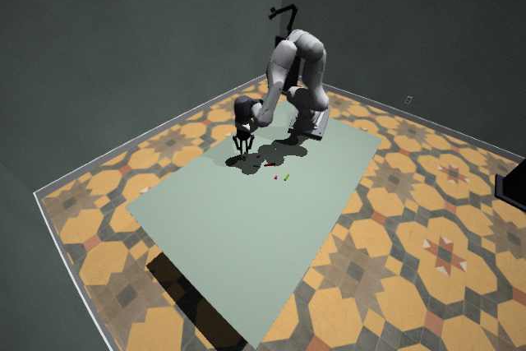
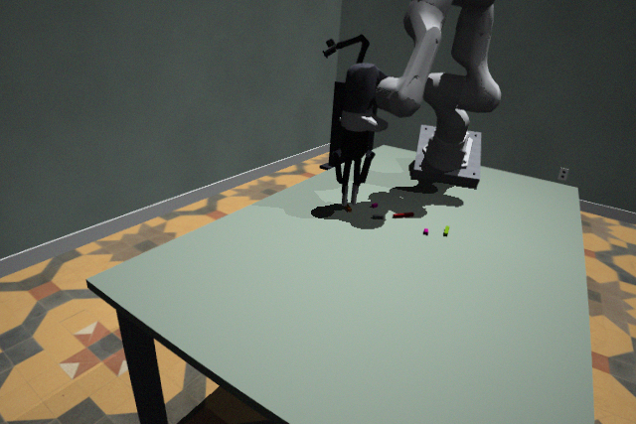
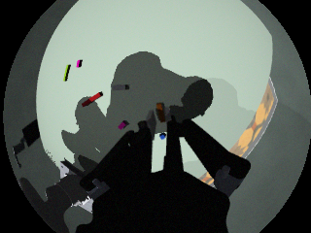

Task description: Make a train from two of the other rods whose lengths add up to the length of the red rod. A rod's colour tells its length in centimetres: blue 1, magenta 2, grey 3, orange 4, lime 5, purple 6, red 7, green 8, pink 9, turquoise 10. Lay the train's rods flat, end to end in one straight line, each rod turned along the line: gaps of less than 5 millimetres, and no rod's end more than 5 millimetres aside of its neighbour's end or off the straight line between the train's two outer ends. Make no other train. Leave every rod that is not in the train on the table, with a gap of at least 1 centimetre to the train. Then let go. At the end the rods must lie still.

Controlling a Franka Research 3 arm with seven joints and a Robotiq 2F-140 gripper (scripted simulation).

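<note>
Now: hand 5 cm above the orange rod. From my hand the other things lie so: red rod: 15 cm to the left, 8 cm behind, 5 cm below; then grey rod: 10 cm to the left, 5 cm below, 1 cm behind; then blue rod: 5 cm below, 4 cm to the right, 4 cm behind.
</note>
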